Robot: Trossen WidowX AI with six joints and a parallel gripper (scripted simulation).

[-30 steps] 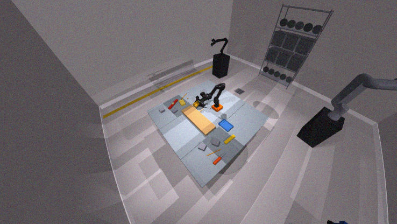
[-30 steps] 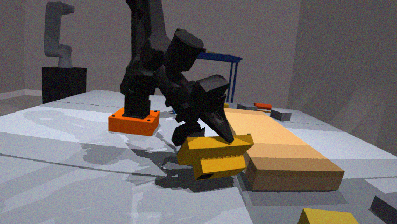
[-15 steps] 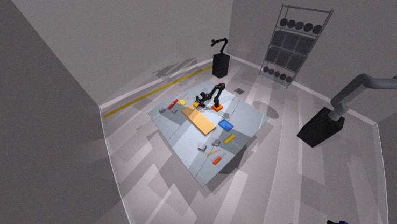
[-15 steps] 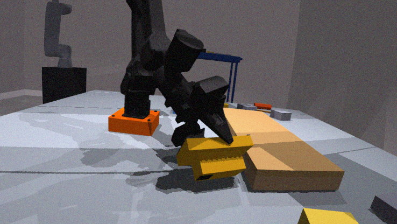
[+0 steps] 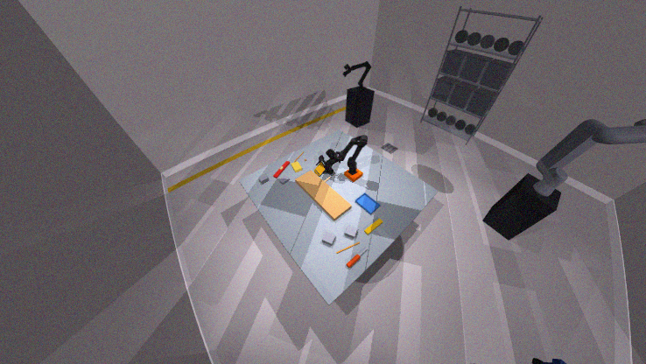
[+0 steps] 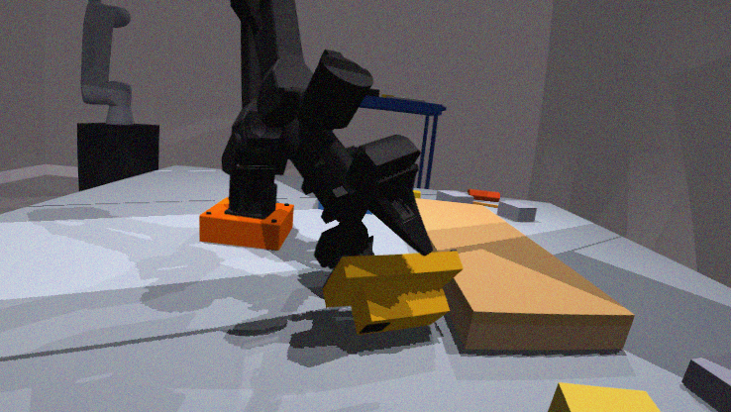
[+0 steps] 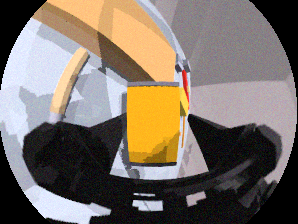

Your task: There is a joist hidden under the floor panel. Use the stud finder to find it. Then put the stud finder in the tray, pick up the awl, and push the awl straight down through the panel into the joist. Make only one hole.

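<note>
Right now my gripper tip is 3 cm to the left of the yellow stud finder, 3 cm above it and 2 cm past it. The rest, counted from my gripper tip: awl 11 cm to the left, 4 cm below, 4 cm behind; green square light 4 cm to the right, 4 cm below, 3 cm behind; yellow block 19 cm to the right, 13 cm ahead, 4 cm below.
</note>
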